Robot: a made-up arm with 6 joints.
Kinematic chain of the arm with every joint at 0, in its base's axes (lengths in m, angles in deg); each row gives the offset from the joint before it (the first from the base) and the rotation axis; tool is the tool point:
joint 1: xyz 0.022 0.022 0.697 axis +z
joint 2: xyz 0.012 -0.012 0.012 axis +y
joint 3: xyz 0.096 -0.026 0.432 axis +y
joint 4: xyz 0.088 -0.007 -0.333 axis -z
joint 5: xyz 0 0.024 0.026 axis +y
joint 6: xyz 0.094 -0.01 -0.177 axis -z
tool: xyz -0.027 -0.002 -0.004
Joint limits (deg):
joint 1: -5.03..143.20
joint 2: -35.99..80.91
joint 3: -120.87..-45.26
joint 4: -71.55..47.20
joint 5: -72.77..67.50
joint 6: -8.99..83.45
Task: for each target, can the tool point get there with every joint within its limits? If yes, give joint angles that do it. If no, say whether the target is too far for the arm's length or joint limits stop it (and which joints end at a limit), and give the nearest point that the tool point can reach.
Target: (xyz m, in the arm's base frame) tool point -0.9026 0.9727 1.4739
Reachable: no: too far | nearest point -0.5544 0.6147 1.1832 | short by 0.578 m
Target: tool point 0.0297 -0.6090 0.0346
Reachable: no: joint limits stop it (at a limit: joint 1, joint 2, joint 3, joint 4, joint 5, joint 6) | nearest point 0.2328 -0.1738 0.3050 | short by 0.551 m
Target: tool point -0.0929 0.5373 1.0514
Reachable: yes | joints 108.63 -9.37 -65.22 -47.24 35.47 47.11
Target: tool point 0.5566 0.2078 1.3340
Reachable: yes | joints 19.58 0.06 -106.47 35.45 35.24 5.78
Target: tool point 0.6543 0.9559 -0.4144
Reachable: no: too far | nearest point 0.4310 0.6261 0.2347 | short by 0.762 m
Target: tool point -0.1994 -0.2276 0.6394
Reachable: no: joint limits stop it (at a limit: joint 1, joint 2, joint 3, joint 5) | nearest point -0.1567 0.0910 0.3360 | short by 0.442 m
